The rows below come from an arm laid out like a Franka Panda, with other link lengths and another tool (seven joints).
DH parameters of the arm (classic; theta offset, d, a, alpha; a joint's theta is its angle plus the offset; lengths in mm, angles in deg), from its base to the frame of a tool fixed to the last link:
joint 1: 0 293 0 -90
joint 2: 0 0 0 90
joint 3: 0 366.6 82.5 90
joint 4: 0 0 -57.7 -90
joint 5: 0 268.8 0 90
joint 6: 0 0 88.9 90
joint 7: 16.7 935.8 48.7 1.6
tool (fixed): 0 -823.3 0 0
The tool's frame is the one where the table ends.
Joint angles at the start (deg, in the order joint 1, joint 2, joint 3, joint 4, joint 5, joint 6, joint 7): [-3.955 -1.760 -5.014 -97.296 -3.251 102.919 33.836]
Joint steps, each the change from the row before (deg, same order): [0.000 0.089 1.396 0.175 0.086 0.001 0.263]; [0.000 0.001 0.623 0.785 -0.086 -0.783 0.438]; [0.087 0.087 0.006 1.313 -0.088 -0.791 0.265]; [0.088 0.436 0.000 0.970 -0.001 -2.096 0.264]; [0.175 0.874 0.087 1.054 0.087 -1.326 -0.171]
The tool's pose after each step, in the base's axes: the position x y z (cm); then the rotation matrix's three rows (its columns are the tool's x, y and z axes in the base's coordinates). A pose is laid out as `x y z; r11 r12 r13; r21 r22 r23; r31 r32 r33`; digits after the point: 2 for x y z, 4 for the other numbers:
44.92 -11.78 59.80; 0.5243 -0.8390 0.1456; -0.8426 -0.5358 -0.0537; 0.1231 -0.0945 -0.9879
44.96 -11.30 60.18; 0.5265 -0.8375 0.1461; -0.8411 -0.5382 -0.0543; 0.1241 -0.0943 -0.9878
44.99 -11.26 60.85; 0.5224 -0.8388 0.1535; -0.8427 -0.5353 -0.0568; 0.1298 -0.0997 -0.9865
44.95 -11.20 60.73; 0.5213 -0.8439 0.1267; -0.8458 -0.5307 -0.0543; 0.1131 -0.0789 -0.9904
45.35 -11.01 60.48; 0.5287 -0.8420 0.1073; -0.8429 -0.5357 -0.0509; 0.1004 -0.0635 -0.9929

